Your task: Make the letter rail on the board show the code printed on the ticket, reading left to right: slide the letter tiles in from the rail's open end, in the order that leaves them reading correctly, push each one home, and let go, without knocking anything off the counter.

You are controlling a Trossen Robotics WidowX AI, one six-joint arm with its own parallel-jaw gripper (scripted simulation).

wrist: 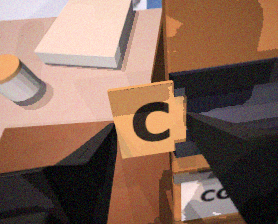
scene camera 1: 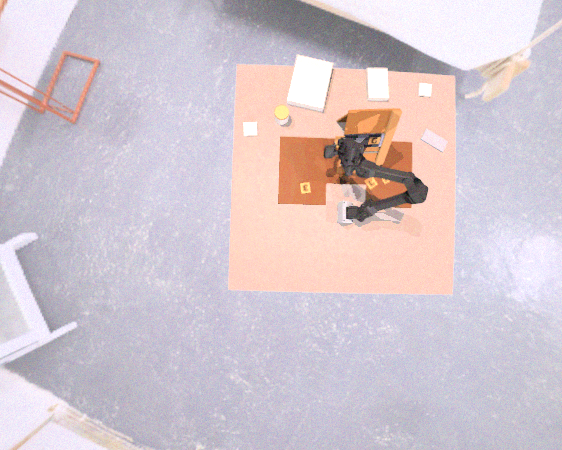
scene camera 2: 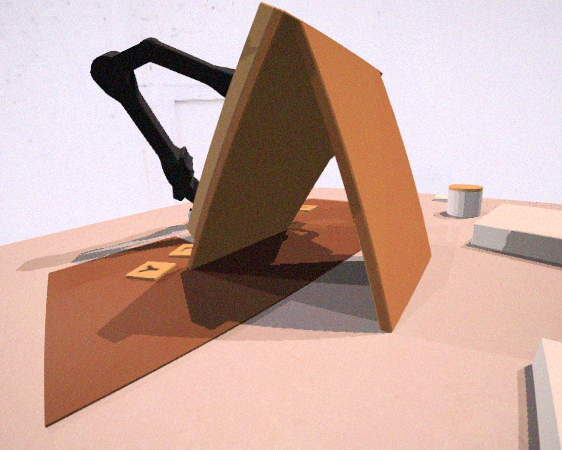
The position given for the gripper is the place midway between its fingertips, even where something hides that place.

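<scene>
The gripper [wrist: 150, 122] is visible, and so is a capped canister [scene camera 2: 463, 200]. A white ticket [wrist: 209, 193] can be seen as well, though scene camera 2 does not show the ticket, hidden there by the a-frame board. That a-frame board [scene camera 2: 297, 97] appears again as the board [wrist: 216, 60] and the board [scene camera 1: 360, 125]. A large white box [scene camera 1: 310, 80] is part of the scene, along with a brown mat [scene camera 2: 103, 331], which is also visible as the mat [scene camera 1: 301, 160].
</scene>
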